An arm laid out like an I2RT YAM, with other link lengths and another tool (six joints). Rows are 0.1 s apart.
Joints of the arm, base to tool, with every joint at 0 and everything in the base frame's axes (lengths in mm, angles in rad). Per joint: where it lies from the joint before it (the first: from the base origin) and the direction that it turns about. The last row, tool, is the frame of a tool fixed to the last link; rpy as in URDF.
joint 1: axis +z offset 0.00 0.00 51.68
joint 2: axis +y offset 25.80 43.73 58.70
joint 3: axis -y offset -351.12 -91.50 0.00
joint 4: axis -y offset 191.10 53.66 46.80
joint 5: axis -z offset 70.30 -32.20 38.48
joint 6: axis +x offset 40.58 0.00 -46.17
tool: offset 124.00 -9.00 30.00 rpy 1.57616 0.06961 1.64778
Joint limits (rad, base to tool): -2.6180..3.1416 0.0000..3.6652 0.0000..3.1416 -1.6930..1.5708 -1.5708..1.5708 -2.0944..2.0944
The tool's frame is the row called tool.
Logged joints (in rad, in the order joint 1, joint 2, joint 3, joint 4, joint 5, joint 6), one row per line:
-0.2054, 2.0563, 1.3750, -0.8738, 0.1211, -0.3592
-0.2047, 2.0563, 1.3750, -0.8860, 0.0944, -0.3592
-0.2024, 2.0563, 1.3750, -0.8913, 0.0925, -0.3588
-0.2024, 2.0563, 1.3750, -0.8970, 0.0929, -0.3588
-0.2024, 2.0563, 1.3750, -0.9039, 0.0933, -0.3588
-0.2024, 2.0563, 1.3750, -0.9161, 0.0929, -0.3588
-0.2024, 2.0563, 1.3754, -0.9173, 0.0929, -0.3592
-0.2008, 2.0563, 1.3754, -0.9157, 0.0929, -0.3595
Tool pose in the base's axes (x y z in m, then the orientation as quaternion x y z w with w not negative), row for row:
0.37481, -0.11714, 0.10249, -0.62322, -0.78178, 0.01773, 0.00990
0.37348, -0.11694, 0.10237, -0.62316, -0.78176, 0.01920, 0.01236
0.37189, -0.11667, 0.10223, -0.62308, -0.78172, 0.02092, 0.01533
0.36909, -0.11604, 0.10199, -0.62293, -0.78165, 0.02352, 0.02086
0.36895, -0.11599, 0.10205, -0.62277, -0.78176, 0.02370, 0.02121
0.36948, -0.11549, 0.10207, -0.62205, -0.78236, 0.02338, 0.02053
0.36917, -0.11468, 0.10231, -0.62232, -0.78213, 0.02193, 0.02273
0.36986, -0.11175, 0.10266, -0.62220, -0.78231, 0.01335, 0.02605
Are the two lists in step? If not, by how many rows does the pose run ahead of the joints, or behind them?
The pose runs 2 rows ahead of the joints: the pose in row i belongs to the joints in row i + 2.
